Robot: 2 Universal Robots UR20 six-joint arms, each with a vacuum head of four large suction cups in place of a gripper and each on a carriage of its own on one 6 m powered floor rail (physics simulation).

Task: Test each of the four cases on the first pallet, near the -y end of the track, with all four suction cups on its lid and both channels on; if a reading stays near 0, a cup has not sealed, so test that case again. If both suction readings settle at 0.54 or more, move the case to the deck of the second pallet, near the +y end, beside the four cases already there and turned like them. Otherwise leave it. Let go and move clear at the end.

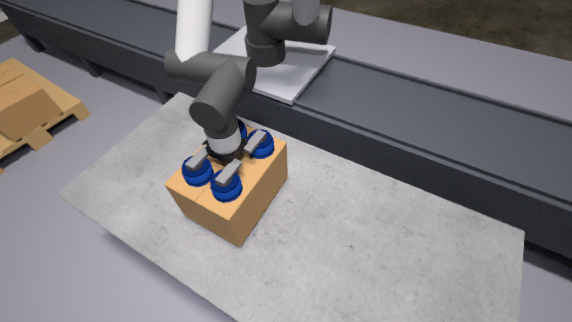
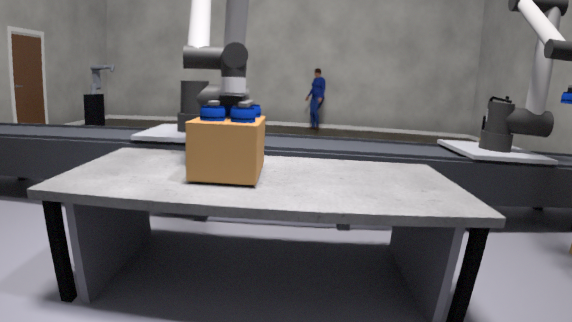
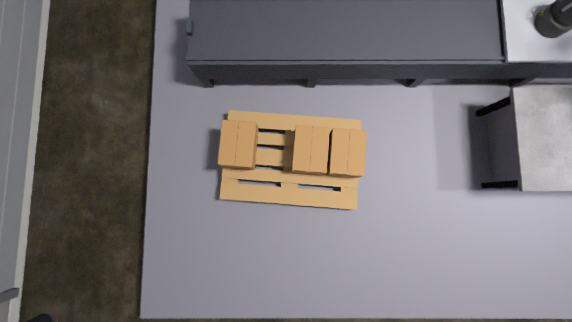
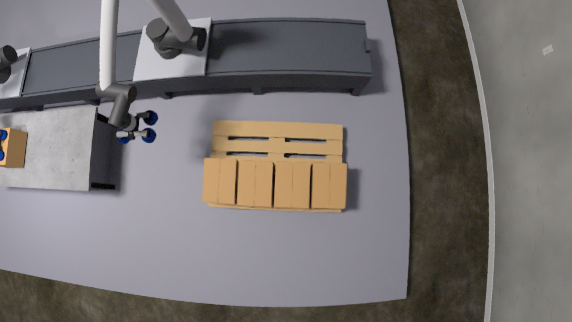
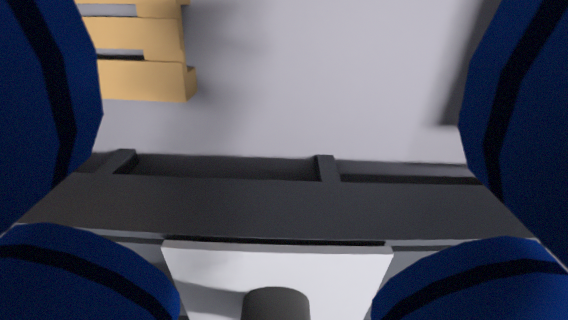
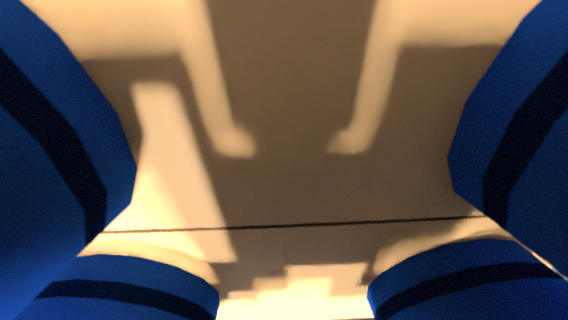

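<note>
My right gripper [image 1: 227, 156] [image 2: 231, 111] has all four blue cups on the lid of a cardboard case [image 1: 262, 192] [image 2: 222, 152] [image 4: 17, 150] [image 6: 300, 100]. The case is upright, its bottom at or barely above the grey table [image 1: 375, 240] [image 2: 350, 190]. The first pallet [image 3: 290, 201] bears three cases, one [image 3: 238, 144] at the left, then a gap, then two [image 3: 311, 149] [image 3: 348, 152] close together. The second pallet [image 4: 250, 128] [image 5: 140, 80] bears four parallel cases [image 4: 255, 184] in one row; its other half is bare. My left gripper [image 4: 136, 127] is open, off the table's end, carrying nothing.
The floor rail [image 1: 425, 105] [image 3: 340, 35] [image 4: 290, 47] runs behind the table and pallets. The left arm's carriage [image 4: 195, 65] [image 2: 525, 154] stands between table and second pallet. A person [image 2: 317, 95] stands by the back wall.
</note>
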